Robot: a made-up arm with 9 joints. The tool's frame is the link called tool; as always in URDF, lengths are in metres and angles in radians. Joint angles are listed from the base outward. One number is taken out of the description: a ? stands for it. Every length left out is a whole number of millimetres.
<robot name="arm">
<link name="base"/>
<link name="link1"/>
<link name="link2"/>
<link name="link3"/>
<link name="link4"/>
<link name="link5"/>
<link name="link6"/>
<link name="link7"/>
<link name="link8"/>
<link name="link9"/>
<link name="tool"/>
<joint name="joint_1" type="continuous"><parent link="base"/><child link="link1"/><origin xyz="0.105 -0.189 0.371" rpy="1.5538 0.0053 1.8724"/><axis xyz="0 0 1"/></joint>
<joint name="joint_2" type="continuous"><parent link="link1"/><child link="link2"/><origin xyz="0.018 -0.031 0" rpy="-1.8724 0 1.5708"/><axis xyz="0 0 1"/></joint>
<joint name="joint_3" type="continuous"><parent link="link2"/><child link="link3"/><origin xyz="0.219 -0.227 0" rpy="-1.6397 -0.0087 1.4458"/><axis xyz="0 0 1"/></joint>
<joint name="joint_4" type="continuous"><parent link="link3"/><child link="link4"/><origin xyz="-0.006 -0.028 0" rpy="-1.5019 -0.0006 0.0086"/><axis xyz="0 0 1"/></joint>
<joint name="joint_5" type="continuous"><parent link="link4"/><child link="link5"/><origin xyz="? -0.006 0" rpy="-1.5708 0 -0.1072"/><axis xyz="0 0 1"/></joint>
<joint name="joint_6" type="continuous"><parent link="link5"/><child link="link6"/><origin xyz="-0.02 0.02 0"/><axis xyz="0 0 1"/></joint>
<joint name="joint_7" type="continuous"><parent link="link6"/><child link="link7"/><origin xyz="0.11 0.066 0" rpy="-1.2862 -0.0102 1.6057"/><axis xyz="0 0 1"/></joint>
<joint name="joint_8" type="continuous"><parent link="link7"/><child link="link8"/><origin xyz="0.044 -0.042 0" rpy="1.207 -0.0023 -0.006"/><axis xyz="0 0 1"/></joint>
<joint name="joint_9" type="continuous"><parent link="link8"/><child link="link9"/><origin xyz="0.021 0.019 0" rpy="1.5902 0.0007 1.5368"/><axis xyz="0 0 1"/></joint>
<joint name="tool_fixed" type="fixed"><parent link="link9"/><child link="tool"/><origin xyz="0.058 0.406 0" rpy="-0.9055 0.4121 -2.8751"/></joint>
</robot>
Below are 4 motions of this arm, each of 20 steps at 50 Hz.
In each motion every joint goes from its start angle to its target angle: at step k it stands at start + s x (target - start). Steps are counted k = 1, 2, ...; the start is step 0. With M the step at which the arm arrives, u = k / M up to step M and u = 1 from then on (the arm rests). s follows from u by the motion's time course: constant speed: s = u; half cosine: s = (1 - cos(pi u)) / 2; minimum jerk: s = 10 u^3 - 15 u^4 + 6 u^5.
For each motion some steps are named. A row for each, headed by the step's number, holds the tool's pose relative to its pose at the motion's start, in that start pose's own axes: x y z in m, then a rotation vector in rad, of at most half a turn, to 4 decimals.
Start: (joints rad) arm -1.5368 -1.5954 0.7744 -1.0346 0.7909 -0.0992 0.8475 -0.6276 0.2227
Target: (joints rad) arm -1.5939 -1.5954 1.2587 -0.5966 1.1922 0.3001 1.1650 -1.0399 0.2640
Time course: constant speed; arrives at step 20
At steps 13, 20:
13: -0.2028 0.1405 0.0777 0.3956 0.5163 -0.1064
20: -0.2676 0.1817 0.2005 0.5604 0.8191 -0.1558

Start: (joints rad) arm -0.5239 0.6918 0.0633 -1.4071 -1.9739 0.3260 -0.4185 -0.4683 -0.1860
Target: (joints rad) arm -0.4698 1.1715 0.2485 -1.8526 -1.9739 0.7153 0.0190 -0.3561 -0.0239
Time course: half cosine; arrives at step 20
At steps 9, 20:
9: -0.1191 -0.0356 0.1261 -0.4749 0.1375 -0.3216
20: -0.1973 0.0500 0.3202 -1.2264 0.2826 -0.6126

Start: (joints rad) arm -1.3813 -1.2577 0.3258 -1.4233 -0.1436 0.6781 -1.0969 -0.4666 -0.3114
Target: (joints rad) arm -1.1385 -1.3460 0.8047 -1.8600 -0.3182 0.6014 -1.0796 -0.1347 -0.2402
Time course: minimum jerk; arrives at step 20
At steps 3, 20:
3: 0.0043 -0.0001 -0.0038 0.0064 -0.0064 0.0026
20: 0.1641 -0.0112 -0.1145 0.1520 -0.2521 0.0842

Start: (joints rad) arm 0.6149 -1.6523 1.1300 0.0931 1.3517 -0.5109 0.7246 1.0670 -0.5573
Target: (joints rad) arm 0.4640 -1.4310 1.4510 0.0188 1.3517 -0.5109 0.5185 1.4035 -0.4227
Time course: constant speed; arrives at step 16
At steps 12, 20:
12: 0.1546 0.1577 -0.1023 0.2959 -0.1712 0.2175
20: 0.1900 0.2177 -0.1204 0.3867 -0.2094 0.2838

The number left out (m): -0.031
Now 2 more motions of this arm.
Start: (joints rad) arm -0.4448 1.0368 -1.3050 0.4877 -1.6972 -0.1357 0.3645 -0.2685 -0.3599
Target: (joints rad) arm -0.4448 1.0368 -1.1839 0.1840 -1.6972 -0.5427 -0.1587 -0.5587 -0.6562
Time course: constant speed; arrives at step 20
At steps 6, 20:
6: -0.0017 -0.0214 0.0359 0.0252 0.2226 0.2043
20: 0.0221 -0.0798 0.1362 0.0693 0.8288 0.6285

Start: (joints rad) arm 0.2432 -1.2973 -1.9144 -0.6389 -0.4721 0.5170 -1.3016 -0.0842 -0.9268
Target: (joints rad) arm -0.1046 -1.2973 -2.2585 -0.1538 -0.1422 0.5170 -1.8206 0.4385 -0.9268
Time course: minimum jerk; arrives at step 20
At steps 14, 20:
14: 0.2539 0.2179 -0.1053 0.7017 -0.6502 0.0714
20: 0.2995 0.2621 -0.0851 0.8309 -0.7677 0.0853

